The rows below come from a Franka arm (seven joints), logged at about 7 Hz.
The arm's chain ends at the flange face. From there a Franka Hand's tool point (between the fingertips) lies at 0.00 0.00 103.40 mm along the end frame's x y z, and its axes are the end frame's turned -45 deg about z.
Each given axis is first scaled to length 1.
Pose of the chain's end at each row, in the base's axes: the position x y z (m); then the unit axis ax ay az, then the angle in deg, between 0 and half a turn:
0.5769 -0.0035 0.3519 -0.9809 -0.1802 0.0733 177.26
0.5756 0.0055 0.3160 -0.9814 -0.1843 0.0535 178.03
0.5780 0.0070 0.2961 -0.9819 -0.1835 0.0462 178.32
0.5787 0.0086 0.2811 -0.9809 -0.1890 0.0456 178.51
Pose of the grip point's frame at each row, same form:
0.5611 -0.0014 0.2497 -0.8381 -0.5424 0.0586 174.25
0.5641 0.0069 0.2133 -0.8366 -0.5461 0.0429 175.83
0.5681 0.0082 0.1932 -0.8373 -0.5455 0.0371 176.42
0.5689 0.0095 0.1782 -0.8342 -0.5502 0.0372 176.62

